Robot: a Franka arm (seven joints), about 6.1 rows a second.
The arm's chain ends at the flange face. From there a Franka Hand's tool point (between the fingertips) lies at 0.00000 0.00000 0.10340 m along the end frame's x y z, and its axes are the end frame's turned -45 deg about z.
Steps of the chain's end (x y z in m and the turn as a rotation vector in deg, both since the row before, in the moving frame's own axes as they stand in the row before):
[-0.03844 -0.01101 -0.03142 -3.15 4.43 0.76]
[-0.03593 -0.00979 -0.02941 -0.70 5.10 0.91]
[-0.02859 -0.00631 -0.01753 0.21 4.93 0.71]
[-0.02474 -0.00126 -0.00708 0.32 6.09 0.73]
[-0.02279 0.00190 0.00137 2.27 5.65 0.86]
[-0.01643 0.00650 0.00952 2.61 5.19 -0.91]
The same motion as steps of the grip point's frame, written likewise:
[-0.01783 -0.02530 -0.03188 -5.36 0.91 0.76]
[-0.01294 -0.02489 -0.02983 -4.10 3.11 0.91]
[-0.00924 -0.01862 -0.01791 -3.34 3.63 0.71]
[-0.00849 -0.01098 -0.00767 -4.08 4.53 0.73]
[-0.00740 -0.01039 0.00079 -2.39 5.60 0.86]
[-0.00625 -0.00381 0.00899 -1.82 5.52 -0.91]

